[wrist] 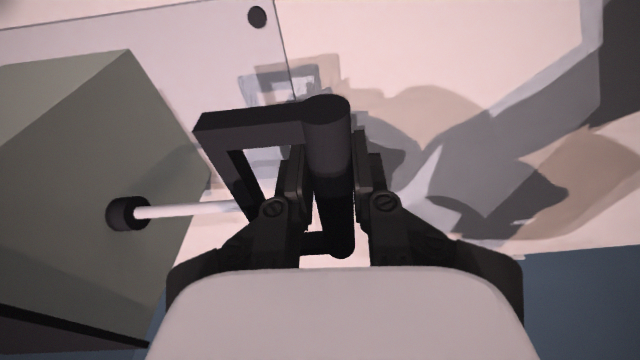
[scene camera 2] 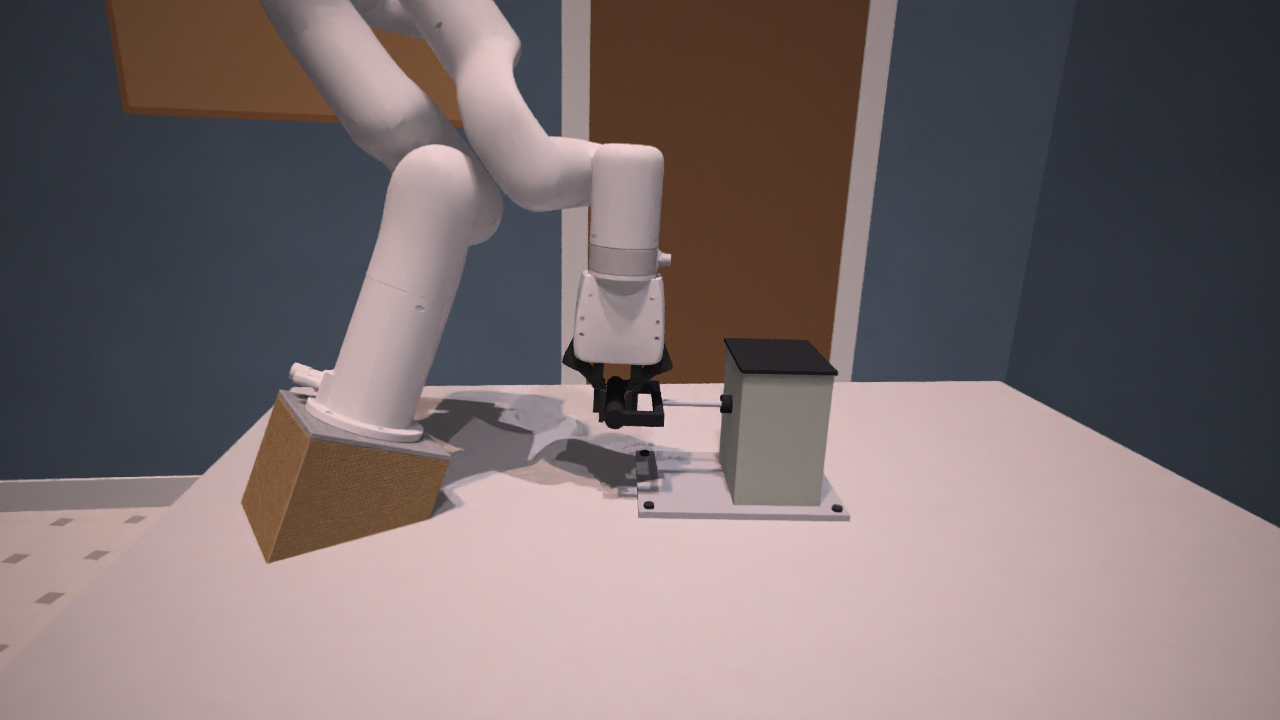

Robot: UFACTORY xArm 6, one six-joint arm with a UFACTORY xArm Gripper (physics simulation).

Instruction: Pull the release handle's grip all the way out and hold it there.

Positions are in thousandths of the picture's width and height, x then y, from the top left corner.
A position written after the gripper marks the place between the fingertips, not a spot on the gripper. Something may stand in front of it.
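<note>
You can see the gripper here (scene camera 2: 480,583), and there's a base plate (wrist: 310,176) as well.
</note>
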